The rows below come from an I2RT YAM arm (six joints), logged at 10 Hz.
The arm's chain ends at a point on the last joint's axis. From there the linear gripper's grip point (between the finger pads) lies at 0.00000 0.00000 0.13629 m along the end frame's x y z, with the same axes.
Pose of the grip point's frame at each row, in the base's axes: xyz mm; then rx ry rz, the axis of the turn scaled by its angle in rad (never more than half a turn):
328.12, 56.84, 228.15, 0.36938, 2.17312, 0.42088
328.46, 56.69, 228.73, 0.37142, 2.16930, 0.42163
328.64, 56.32, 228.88, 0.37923, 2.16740, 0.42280
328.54, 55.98, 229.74, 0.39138, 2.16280, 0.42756
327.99, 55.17, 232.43, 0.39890, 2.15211, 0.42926
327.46, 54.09, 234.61, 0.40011, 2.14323, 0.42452
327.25, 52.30, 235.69, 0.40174, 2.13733, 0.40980
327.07, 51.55, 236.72, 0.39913, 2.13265, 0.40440
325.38, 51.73, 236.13, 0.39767, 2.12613, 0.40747
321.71, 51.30, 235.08, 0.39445, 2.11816, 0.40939
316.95, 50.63, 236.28, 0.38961, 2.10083, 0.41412
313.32, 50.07, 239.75, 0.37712, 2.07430, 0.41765
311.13, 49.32, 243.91, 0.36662, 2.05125, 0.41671
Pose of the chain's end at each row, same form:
218.11, 34.19, 305.35, 0.36938, 2.17312, 0.42088
218.16, 34.15, 305.55, 0.37142, 2.16930, 0.42163
218.23, 34.08, 305.63, 0.37923, 2.16740, 0.42280
217.85, 33.96, 306.15, 0.39138, 2.16280, 0.42756
216.51, 33.61, 307.81, 0.39890, 2.15211, 0.42926
215.27, 33.28, 309.14, 0.40011, 2.14323, 0.42452
214.52, 33.14, 309.85, 0.40174, 2.13733, 0.40980
213.94, 32.91, 310.41, 0.39913, 2.13265, 0.40440
211.78, 32.89, 309.03, 0.39767, 2.12613, 0.40747
207.51, 32.32, 307.01, 0.39445, 2.11816, 0.40939
201.51, 31.41, 306.12, 0.38961, 2.10083, 0.41412
196.00, 30.56, 306.31, 0.37712, 2.07430, 0.41765
192.23, 29.94, 307.64, 0.36662, 2.05125, 0.41671

